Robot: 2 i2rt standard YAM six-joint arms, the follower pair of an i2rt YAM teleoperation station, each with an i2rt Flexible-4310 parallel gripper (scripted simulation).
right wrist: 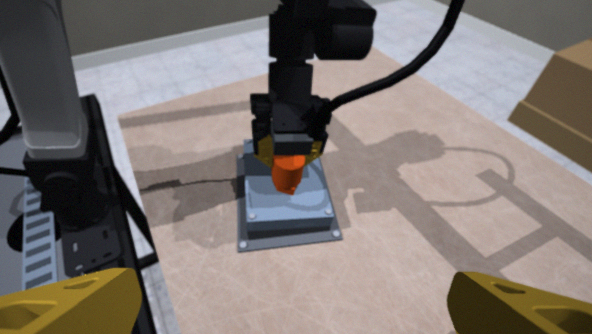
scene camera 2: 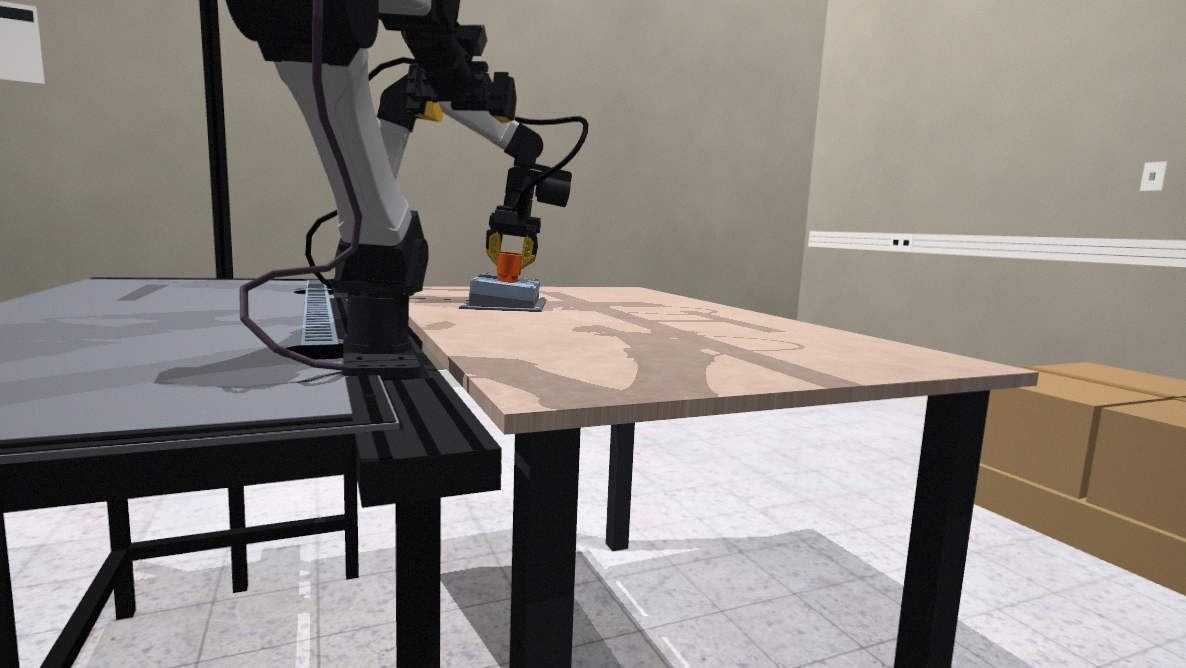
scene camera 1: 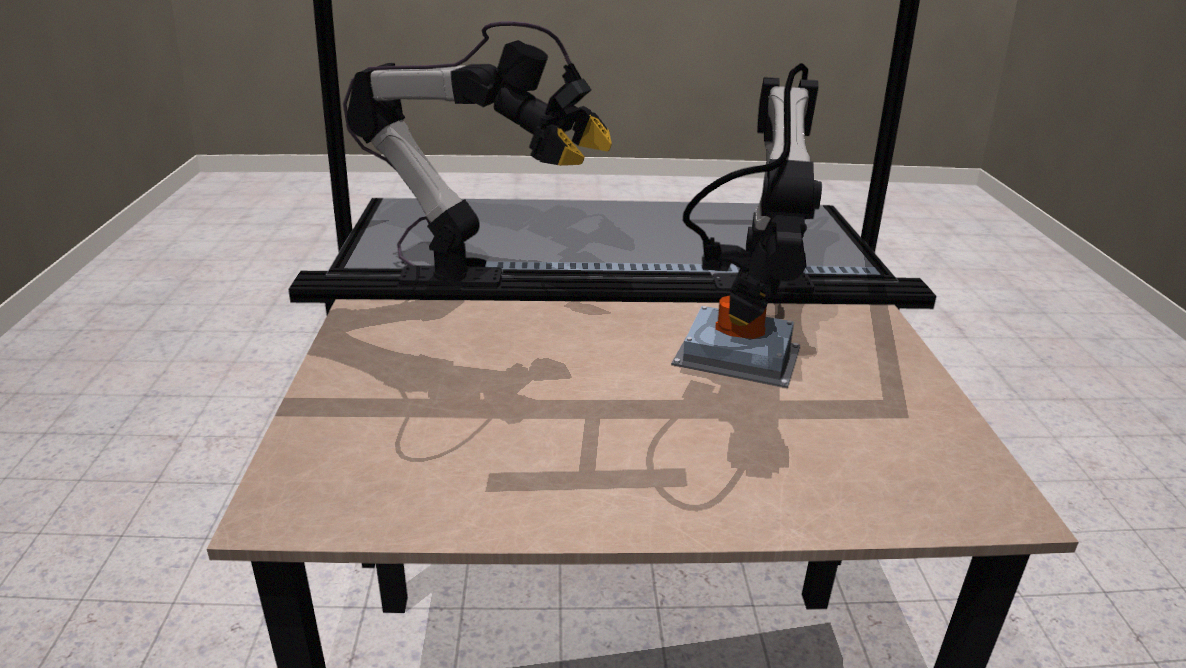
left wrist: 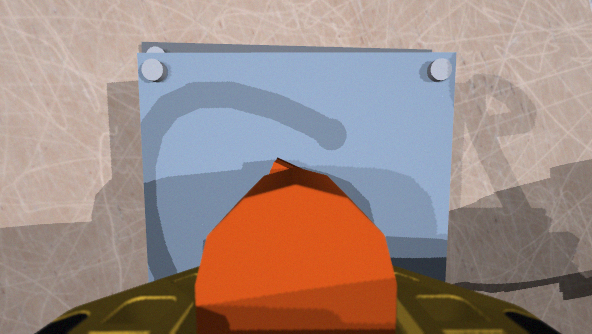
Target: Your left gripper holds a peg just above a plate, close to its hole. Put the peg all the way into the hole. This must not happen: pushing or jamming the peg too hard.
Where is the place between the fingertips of my right gripper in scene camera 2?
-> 472, 118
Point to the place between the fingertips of my right gripper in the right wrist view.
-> At 295, 284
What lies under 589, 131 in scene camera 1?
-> My right gripper.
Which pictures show my left gripper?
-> The right wrist view, scene camera 2, scene camera 1 and the left wrist view: all of them.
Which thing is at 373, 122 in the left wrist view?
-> A blue-grey plate.
